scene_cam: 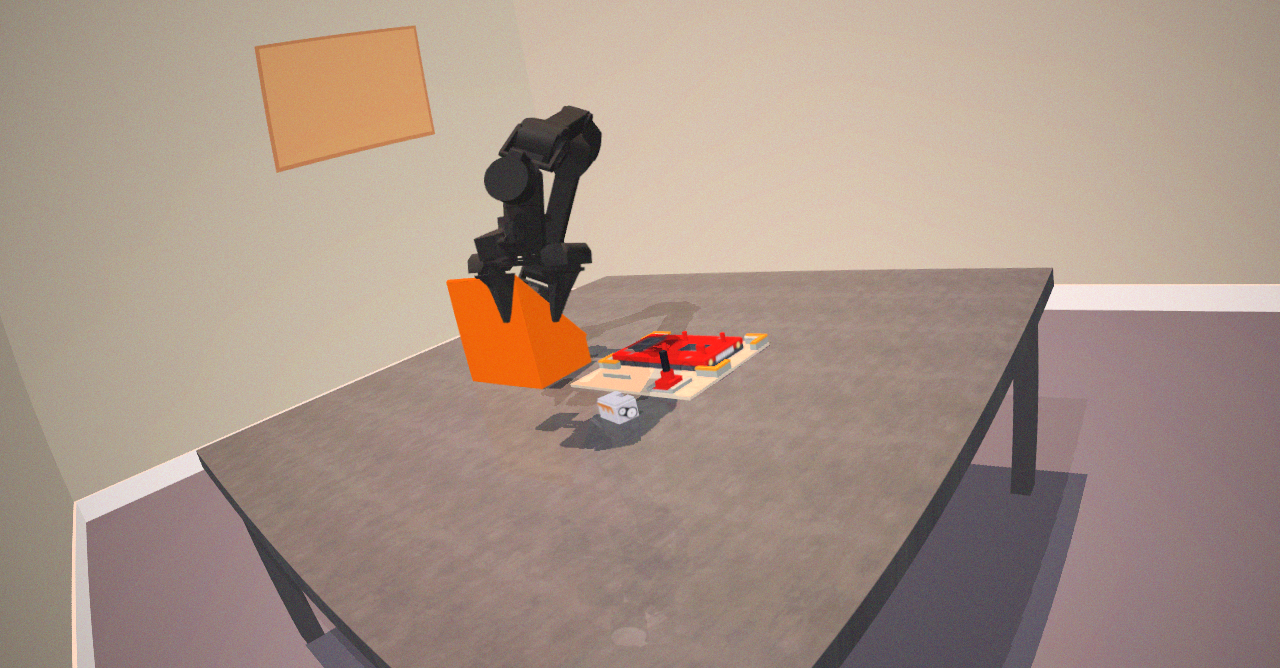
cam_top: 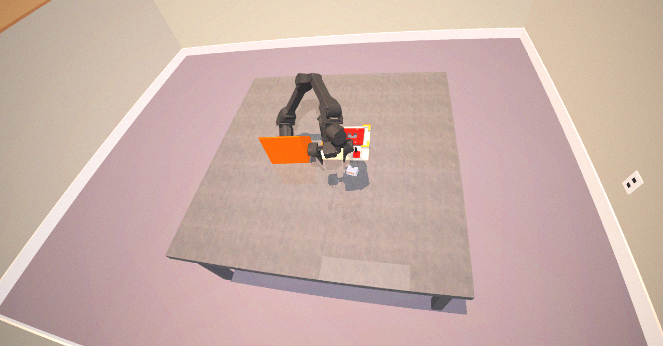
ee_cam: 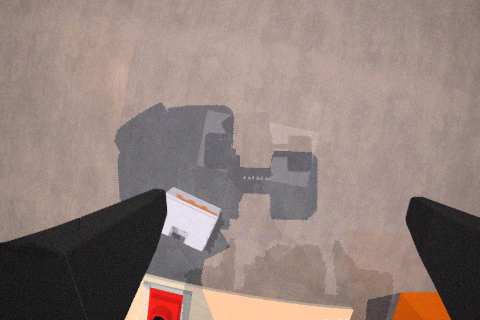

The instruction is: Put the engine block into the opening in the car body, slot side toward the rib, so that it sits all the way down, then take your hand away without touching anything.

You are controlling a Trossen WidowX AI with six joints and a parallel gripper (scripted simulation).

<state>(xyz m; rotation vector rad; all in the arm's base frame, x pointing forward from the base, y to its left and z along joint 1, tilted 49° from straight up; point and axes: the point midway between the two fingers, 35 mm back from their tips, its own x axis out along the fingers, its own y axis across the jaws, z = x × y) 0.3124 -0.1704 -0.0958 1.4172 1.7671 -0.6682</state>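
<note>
My gripper tip is 140 mm above the engine block, 70 mm to the right of it and 60 mm short of it. The rest, counted from my gripper tip: pale plate (270 mm to the left, 150 mm below).
</note>
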